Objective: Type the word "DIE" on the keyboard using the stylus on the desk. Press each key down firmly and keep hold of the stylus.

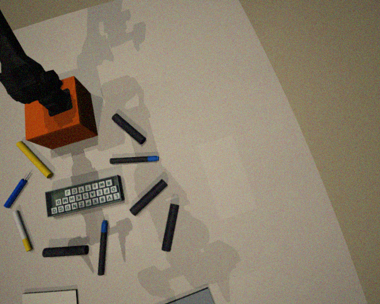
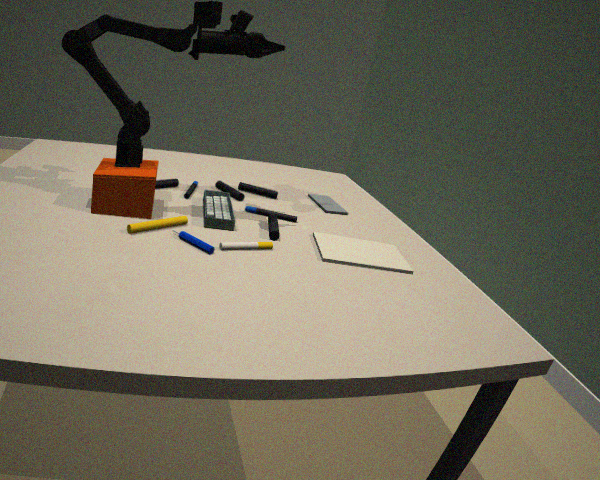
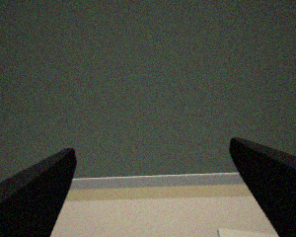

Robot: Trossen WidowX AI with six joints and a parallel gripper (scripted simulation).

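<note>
Right now the yellow marker is 44 cm below my gripper tip, 24 cm behind it and 16 cm to the right of it. Round my gripper tip: white-and-yellow pen 44 cm below, 24 cm to the right, 4 cm behind; then grey card 44 cm below, 29 cm ahead, 12 cm to the left; then white pad 44 cm below, 24 cm ahead, 23 cm to the right.
</note>
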